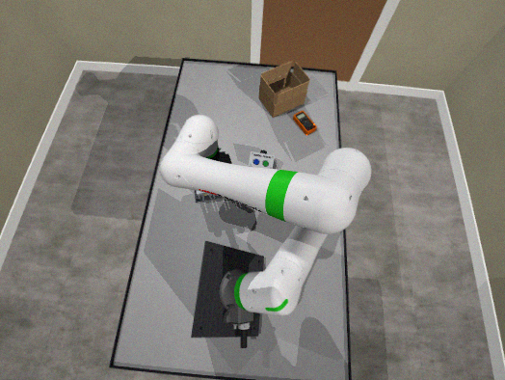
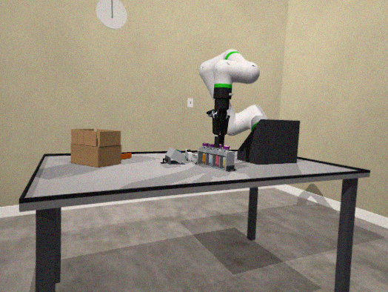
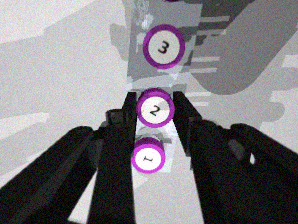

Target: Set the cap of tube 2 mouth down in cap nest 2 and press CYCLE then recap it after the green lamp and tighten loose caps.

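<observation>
Now: hand 3 cm above the purple cap marked 2. The rest, counted from my hand: cap 1 (1 cm behind, 5 cm to the left, 3 cm below); then cap 3 (1 cm ahead, 5 cm to the right, 3 cm below); then cap 4 (2 cm ahead, 10 cm to the right, 3 cm below).
</observation>
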